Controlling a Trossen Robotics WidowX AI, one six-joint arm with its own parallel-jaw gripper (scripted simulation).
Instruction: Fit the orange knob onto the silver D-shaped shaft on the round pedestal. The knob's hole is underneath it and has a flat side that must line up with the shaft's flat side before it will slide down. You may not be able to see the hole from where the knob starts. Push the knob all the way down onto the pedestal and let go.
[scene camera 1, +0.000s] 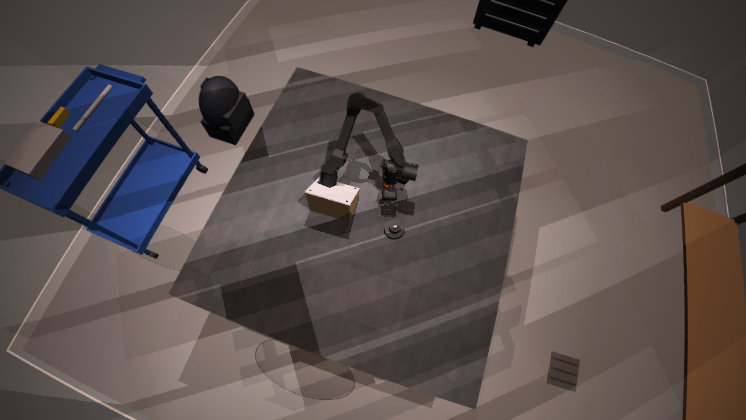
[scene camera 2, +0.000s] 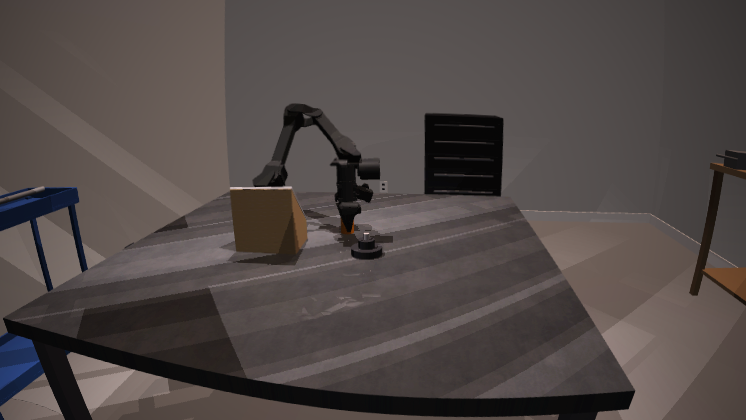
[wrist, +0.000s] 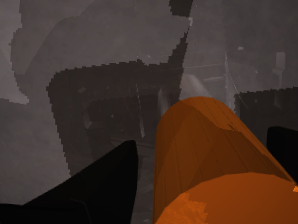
Note:
The gripper is open and holds nothing. Also in view: an orange knob.
The gripper is seen too in the wrist view.

